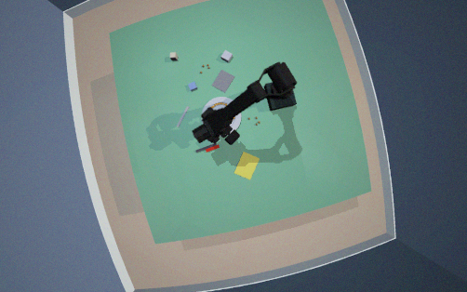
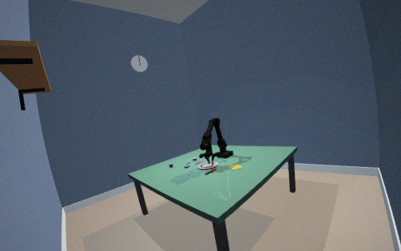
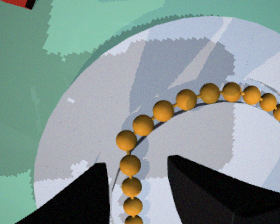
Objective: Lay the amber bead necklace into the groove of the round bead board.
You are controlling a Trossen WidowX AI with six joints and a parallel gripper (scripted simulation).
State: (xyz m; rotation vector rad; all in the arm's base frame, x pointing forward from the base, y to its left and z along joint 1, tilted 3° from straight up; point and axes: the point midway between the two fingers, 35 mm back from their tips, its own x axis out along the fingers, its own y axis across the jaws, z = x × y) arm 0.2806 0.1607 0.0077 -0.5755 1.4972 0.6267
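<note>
The round grey bead board is 6 cm to the right of my gripper tip and 2 cm below it. Round my gripper tip: yellow pad 20 cm to the left, 12 cm behind, 3 cm below; grey rod 20 cm ahead, 7 cm to the right, 3 cm below; red-handled tool 10 cm to the left, 7 cm ahead, 3 cm below.
</note>
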